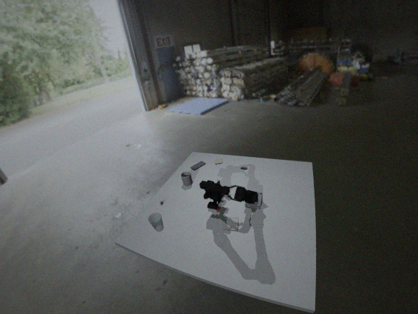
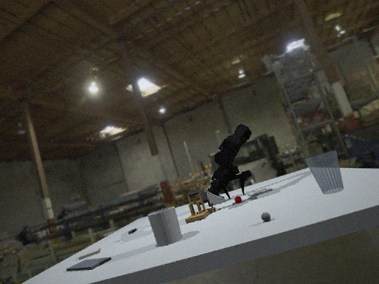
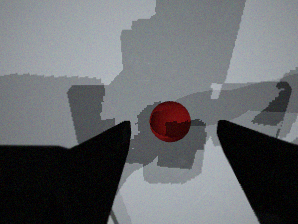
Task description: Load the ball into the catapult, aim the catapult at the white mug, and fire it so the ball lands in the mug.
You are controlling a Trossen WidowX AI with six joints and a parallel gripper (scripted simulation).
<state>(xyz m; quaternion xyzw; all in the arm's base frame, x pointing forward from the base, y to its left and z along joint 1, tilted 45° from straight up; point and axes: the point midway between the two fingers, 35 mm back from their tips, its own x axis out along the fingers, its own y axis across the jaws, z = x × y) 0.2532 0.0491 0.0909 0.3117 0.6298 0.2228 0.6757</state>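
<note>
My gripper tip is 1 cm above the red ball. Round my gripper tip: small wooden catapult: 15 cm to the right, 2 cm ahead, 2 cm above; pale flat tile: 13 cm to the left, 13 cm behind, 3 cm below; grey-white cylindrical mug: 36 cm ahead, 27 cm to the right.
</note>
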